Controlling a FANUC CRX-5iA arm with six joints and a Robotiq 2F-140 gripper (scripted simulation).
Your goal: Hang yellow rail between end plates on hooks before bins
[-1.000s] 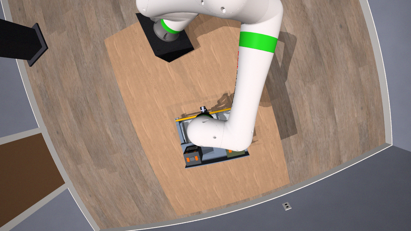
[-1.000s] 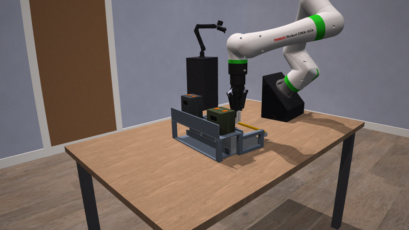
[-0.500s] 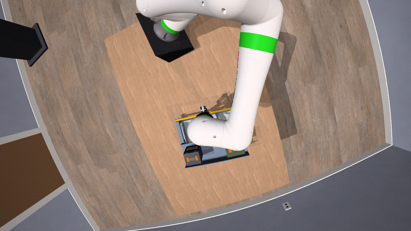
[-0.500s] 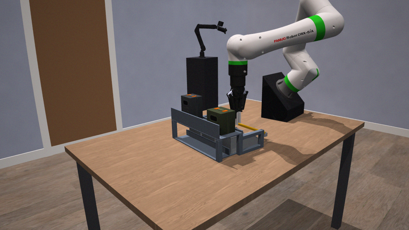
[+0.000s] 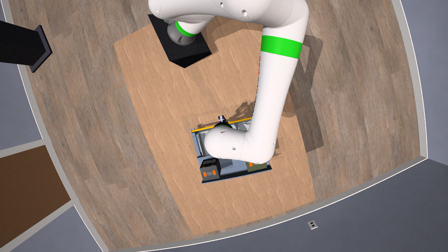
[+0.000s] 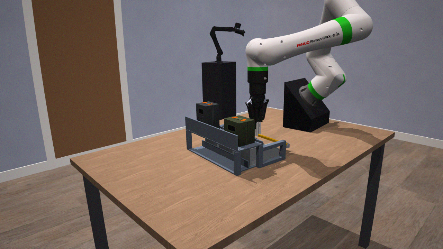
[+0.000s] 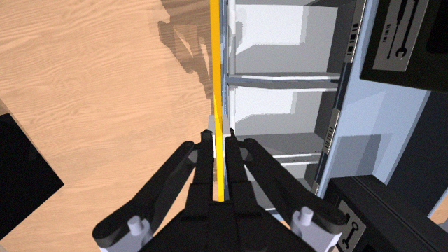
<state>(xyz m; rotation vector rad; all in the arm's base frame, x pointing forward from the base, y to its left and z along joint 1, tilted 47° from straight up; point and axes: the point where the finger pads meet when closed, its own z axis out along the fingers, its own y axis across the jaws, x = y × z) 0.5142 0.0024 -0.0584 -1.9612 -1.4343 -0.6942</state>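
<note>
Right now the yellow rail is 30 mm below my hand. Round my hand: black box: 160 mm ahead, 170 mm to the right, 70 mm above; green box: 220 mm ahead, 50 mm to the left, 60 mm above.
</note>
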